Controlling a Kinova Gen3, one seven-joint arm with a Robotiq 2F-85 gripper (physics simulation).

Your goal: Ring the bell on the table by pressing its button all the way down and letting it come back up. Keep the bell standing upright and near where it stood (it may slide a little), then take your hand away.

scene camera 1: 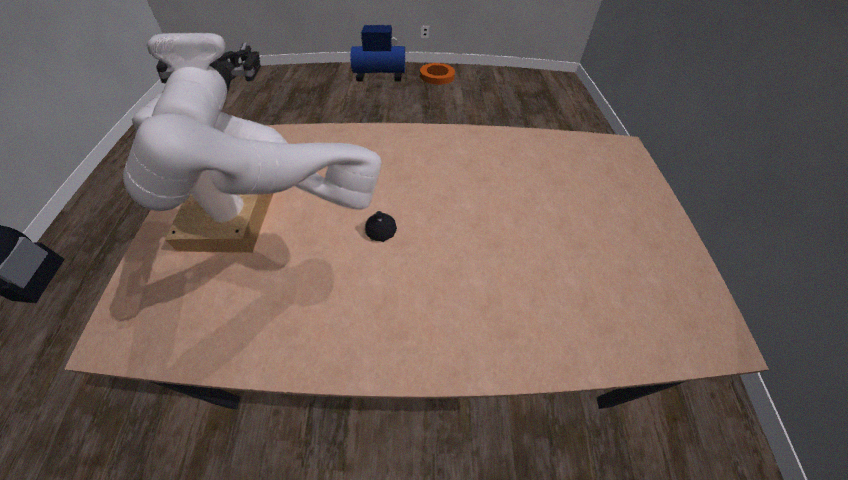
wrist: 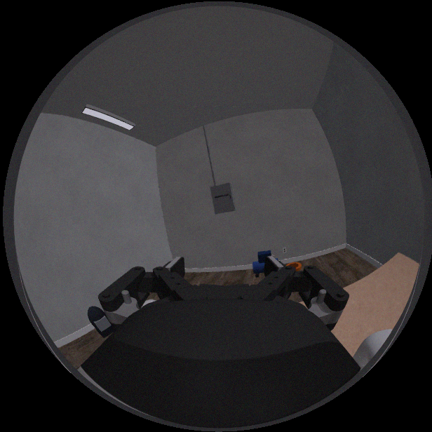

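Where they show: arm's base at its link origin: [scene camera 1: 227, 208].
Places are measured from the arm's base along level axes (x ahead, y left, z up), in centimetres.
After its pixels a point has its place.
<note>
The bell [scene camera 1: 380, 227] {y 4.5, x 41.9, z -2.8 cm} is a small black dome with a little button on top. It stands upright on the tan table [scene camera 1: 505, 249] {y 7.4, x 74.6, z -6.8 cm} [wrist: 372, 305], left of the table's middle in the scene view. The bell does not show in the wrist view. My gripper [scene camera 1: 245, 61] [wrist: 224, 266] is open, with its two fingers wide apart and nothing between them. It is at the upper left of the scene view, far from the bell, and faces the walls. Part of it is hidden behind the white arm.
The white arm [scene camera 1: 249, 163] {y -20.2, x 36.1, z 38.8 cm} rises from a wooden base block [scene camera 1: 208, 237] {y -9.5, x -0.3, z -0.6 cm} at the table's left, and its bent link reaches out close behind the bell in the scene view. A blue compressor [scene camera 1: 377, 59] [wrist: 259, 267] and an orange ring [scene camera 1: 437, 80] stand on the floor beyond the table.
</note>
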